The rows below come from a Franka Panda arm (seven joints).
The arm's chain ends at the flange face. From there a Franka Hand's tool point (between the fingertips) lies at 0.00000 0.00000 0.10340 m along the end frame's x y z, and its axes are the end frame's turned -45 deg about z.
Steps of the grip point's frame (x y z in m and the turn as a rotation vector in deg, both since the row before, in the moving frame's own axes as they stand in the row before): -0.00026 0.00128 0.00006 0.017 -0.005 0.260; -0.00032 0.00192 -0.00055 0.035 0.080 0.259; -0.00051 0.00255 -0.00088 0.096 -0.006 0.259; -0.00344 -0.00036 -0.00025 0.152 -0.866 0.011; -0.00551 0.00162 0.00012 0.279 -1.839 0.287; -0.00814 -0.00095 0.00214 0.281 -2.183 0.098; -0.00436 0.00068 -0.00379 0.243 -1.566 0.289; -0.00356 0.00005 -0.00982 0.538 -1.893 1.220
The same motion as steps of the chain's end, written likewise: 0.00075 0.00110 0.00006 0.008 -0.016 0.260; 0.00107 0.00173 -0.00055 0.081 0.032 0.259; 0.00157 0.00228 -0.00088 0.064 -0.072 0.259; -0.00139 0.00127 -0.00024 -0.505 -0.720 0.011; -0.00004 0.00306 0.00017 -1.103 -1.498 0.287; -0.00328 0.00266 0.00222 -1.345 -1.742 0.098; -0.00029 0.00188 -0.00375 -0.936 -1.279 0.289; 0.00064 0.00086 -0.00976 -0.958 -1.719 1.220
